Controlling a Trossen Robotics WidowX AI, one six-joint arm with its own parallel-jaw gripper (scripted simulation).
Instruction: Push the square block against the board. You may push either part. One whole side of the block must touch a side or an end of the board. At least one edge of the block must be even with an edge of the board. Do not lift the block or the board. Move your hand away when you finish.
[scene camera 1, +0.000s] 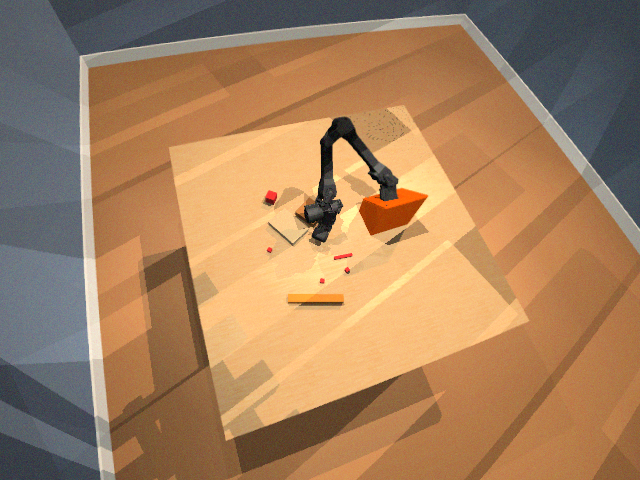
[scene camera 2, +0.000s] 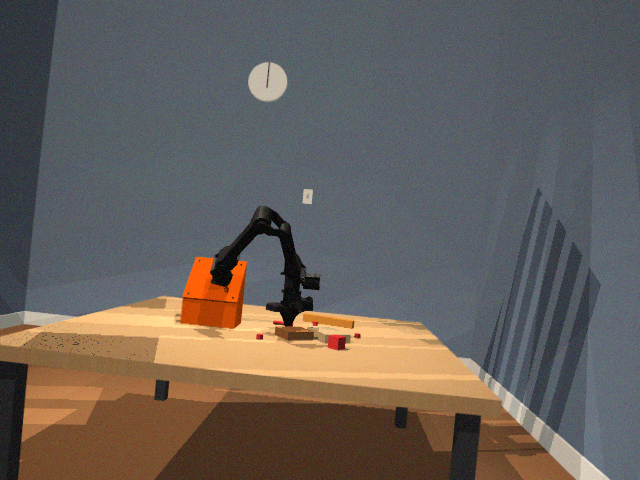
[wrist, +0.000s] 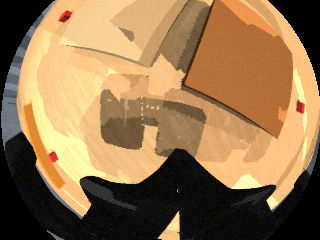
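There's a pale slab (scene camera 1: 284, 223), and there's a long orange board (wrist: 29, 120). My gripper (scene camera 2: 287, 330), which you'd also find in the wrist view at (wrist: 178, 153), is shut and holds nothing.
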